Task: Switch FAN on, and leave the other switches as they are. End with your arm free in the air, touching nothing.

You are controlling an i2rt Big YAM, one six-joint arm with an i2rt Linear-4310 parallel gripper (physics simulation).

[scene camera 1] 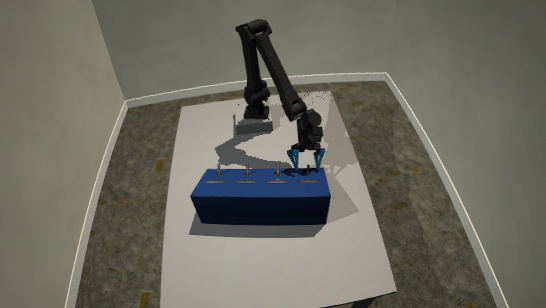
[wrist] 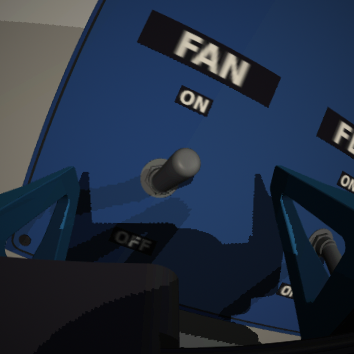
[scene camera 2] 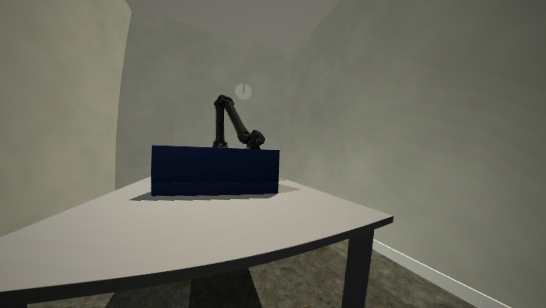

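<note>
A blue switch box stands on the table. The FAN switch lever is at the box's right end in scene camera 1. In the wrist view its tip leans up and right from its base, towards the ON label; the OFF label lies in shadow on the other side. My gripper is open, with one finger on each side of the FAN lever and visible gaps to both. The fingers are mostly hidden behind the box in scene camera 2.
Three other levers stand in a row left of FAN in scene camera 1. The nearest neighbour shows behind the right finger in the wrist view, leaning down and right. The white table bears the box and arm base.
</note>
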